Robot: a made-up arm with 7 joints. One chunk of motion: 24 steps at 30 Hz.
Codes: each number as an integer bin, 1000 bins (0 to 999) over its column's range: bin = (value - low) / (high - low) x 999, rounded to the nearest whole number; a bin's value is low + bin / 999 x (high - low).
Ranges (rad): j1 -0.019..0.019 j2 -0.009..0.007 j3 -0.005..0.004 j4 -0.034..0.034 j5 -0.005..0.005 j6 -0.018..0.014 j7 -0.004..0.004
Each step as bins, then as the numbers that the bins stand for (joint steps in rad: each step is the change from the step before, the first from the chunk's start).
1 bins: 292 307 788 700 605 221 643
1 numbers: -0.00789 -0.00408 0.00210 0.01365 0.00106 -0.01092 0.00115
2 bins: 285 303 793 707 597 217 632
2 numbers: -0.00816 -0.00415 0.00214 0.01412 0.00098 -0.01105 0.00106
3 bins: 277 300 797 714 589 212 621
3 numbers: -0.00846 -0.00420 0.00218 0.01460 0.00090 -0.01121 0.00097
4 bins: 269 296 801 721 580 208 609
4 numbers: -0.00877 -0.00426 0.00222 0.01508 0.00081 -0.01134 0.00088
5 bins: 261 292 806 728 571 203 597
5 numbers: -0.00907 -0.00432 0.00226 0.01555 0.00072 -0.01150 0.00078
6 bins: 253 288 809 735 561 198 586
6 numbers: -0.00938 -0.00439 0.00229 0.01603 0.00062 -0.01166 0.00069
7 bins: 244 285 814 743 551 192 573
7 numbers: -0.00972 -0.00444 0.00233 0.01657 0.00052 -0.01185 0.00059
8 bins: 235 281 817 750 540 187 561
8 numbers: -0.01006 -0.00450 0.00236 0.01705 0.00041 -0.01201 0.00049
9 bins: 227 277 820 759 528 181 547
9 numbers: -0.01037 -0.00456 0.00239 0.01766 0.00029 -0.01220 0.00038
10 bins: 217 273 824 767 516 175 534
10 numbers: -0.01075 -0.00463 0.00242 0.01821 0.00017 -0.01239 0.00028
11 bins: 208 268 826 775 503 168 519
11 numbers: -0.01109 -0.00471 0.00244 0.01875 0.00004 -0.01262 0.00016
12 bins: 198 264 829 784 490 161 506
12 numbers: -0.01147 -0.00477 0.00247 0.01937 -0.00010 -0.01284 0.00005
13 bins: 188 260 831 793 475 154 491
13 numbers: -0.01185 -0.00484 0.00249 0.01998 -0.00025 -0.01307 -0.00007
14 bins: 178 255 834 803 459 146 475
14 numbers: -0.01223 -0.00492 0.00251 0.02066 -0.00041 -0.01332 -0.00020
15 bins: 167 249 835 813 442 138 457
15 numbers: -0.01265 -0.00501 0.00252 0.02134 -0.00058 -0.01358 -0.00034
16 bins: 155 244 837 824 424 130 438
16 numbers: -0.01310 -0.00509 0.00254 0.02209 -0.00076 -0.01384 -0.00049
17 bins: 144 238 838 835 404 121 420
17 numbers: -0.01352 -0.00519 0.00255 0.02284 -0.00096 -0.01412 -0.00064
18 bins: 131 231 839 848 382 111 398
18 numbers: -0.01402 -0.00530 0.00256 0.02372 -0.00118 -0.01444 -0.00081
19 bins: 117 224 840 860 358 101 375
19 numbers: -0.01455 -0.00541 0.00257 0.02454 -0.00142 -0.01476 -0.00100
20 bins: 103 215 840 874 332 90 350
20 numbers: -0.01508 -0.00556 0.00257 0.02549 -0.00168 -0.01512 -0.00120
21 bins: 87 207 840 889 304 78 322
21 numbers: -0.01569 -0.00568 0.00257 0.02651 -0.00196 -0.01550 -0.00142
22 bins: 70 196 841 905 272 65 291
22 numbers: -0.01634 -0.00586 0.00258 0.02760 -0.00228 -0.01592 -0.00167
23 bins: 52 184 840 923 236 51 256
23 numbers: -0.01702 -0.00605 0.00257 0.02883 -0.00264 -0.01637 -0.00195
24 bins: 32 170 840 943 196 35 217
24 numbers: -0.01778 -0.00628 0.00257 0.03019 -0.00304 -0.01688 -0.00226
